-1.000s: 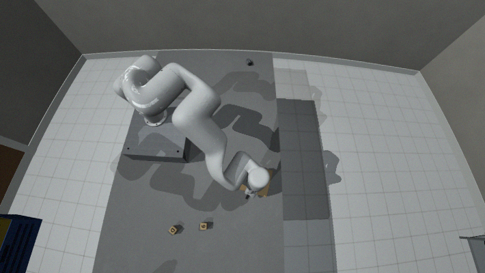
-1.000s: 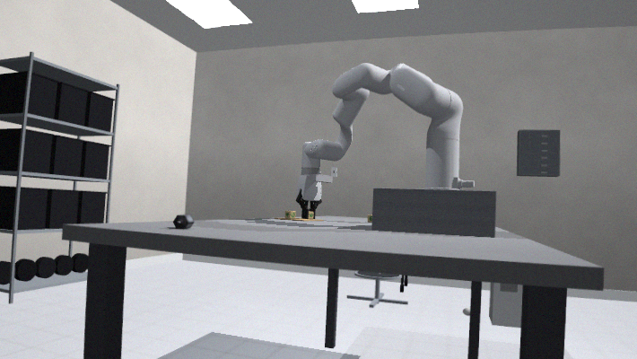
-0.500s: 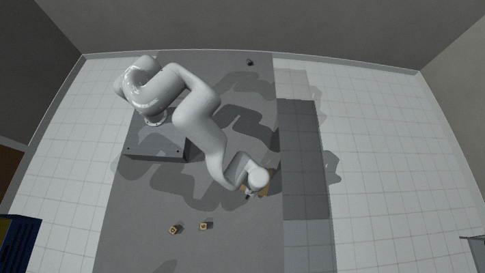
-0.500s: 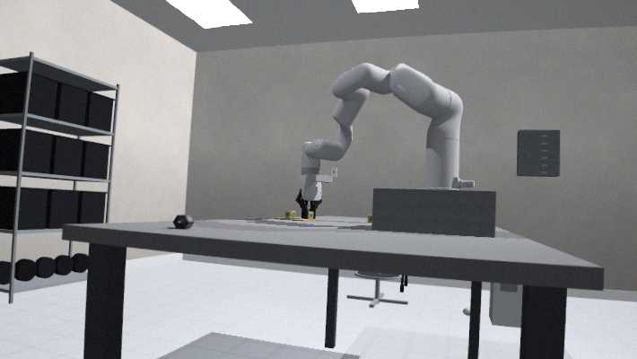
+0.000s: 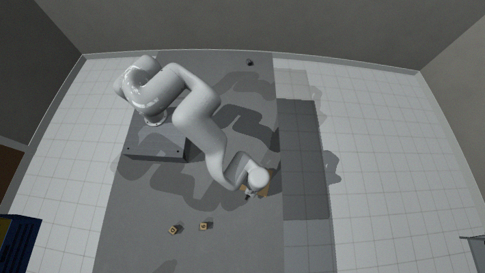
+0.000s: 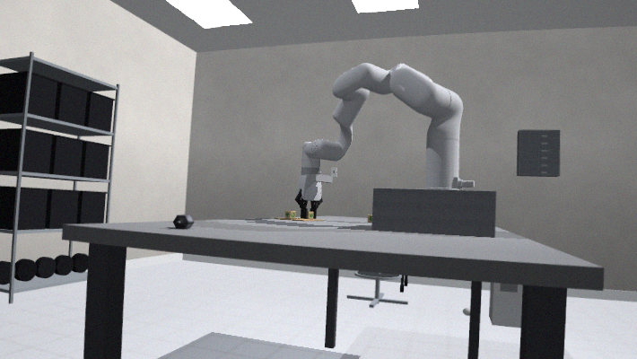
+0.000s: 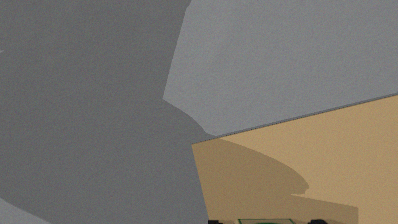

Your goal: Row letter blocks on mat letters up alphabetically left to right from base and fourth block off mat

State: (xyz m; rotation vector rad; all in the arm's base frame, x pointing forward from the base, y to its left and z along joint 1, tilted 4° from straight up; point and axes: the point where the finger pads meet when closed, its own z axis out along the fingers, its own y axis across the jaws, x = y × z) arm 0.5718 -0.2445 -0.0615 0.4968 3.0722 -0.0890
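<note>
The tan mat is 5 cm to the left of my hand, 2 cm below it and 2 cm ahead of it. Also, from my hand: black faceted object: 86 cm to the left, 18 cm behind, 1 cm below.
</note>
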